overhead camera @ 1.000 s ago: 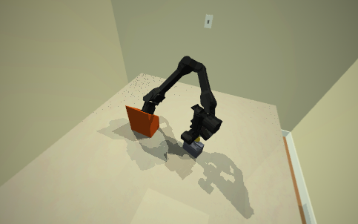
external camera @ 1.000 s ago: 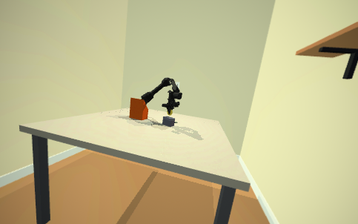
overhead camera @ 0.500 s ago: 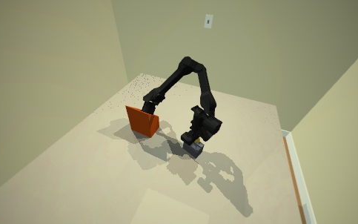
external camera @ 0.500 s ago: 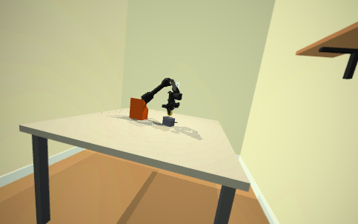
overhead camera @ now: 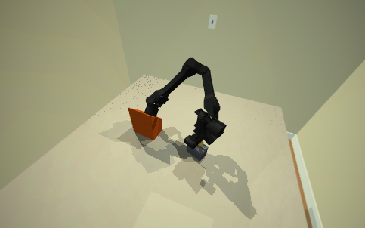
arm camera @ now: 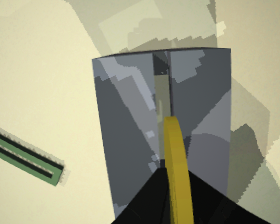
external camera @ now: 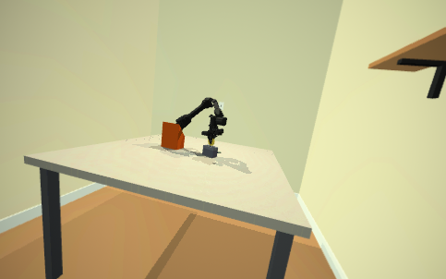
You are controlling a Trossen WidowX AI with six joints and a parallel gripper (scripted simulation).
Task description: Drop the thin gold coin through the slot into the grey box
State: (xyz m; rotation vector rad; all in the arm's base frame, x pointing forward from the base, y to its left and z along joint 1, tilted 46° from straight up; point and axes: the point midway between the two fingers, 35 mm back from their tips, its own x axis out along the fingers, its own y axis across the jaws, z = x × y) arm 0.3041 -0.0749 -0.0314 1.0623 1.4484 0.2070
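Right now the gold coin is 20 mm above my gripper tip.
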